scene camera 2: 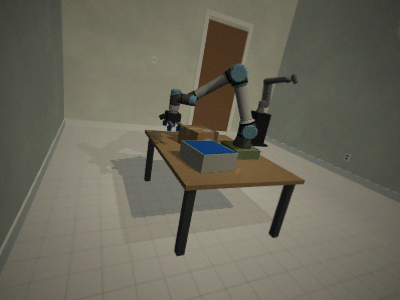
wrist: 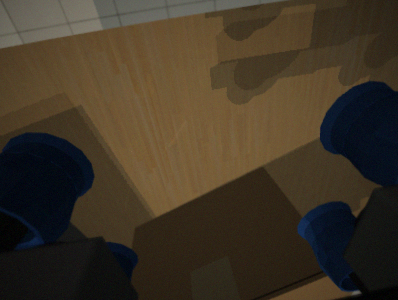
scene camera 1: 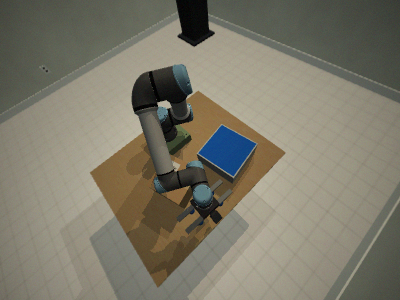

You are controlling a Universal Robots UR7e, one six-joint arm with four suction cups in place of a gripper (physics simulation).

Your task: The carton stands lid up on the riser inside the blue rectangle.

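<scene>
The brown carton (scene camera 1: 171, 194) (scene camera 2: 189, 134) stands on the table, off the riser, partly hidden by the arm in scene camera 1. In the wrist view a dark side wall of the carton (wrist: 215, 225) shows at the bottom, with a strip of tape. Which face is its lid I cannot tell. The pale grey riser (scene camera 1: 244, 163) (scene camera 2: 220, 162) stands beside it, with the blue rectangle (scene camera 1: 228, 150) (scene camera 2: 207, 147) bare on top. My gripper (scene camera 1: 205, 210) (scene camera 2: 171, 125) (wrist: 215, 195) is open, its blue suction cups holding nothing. It hangs above the table's edge side, beside the carton and apart from it.
The wooden table (scene camera 1: 265, 150) (scene camera 2: 270, 172) (wrist: 165, 90) carries everything, and its edge shows at the top of the wrist view. The arm's green base block (scene camera 1: 181, 141) (scene camera 2: 252, 152) stands behind the carton and riser. A dark pedestal (scene camera 1: 194, 22) (scene camera 2: 261, 128) stands on the floor away from the table.
</scene>
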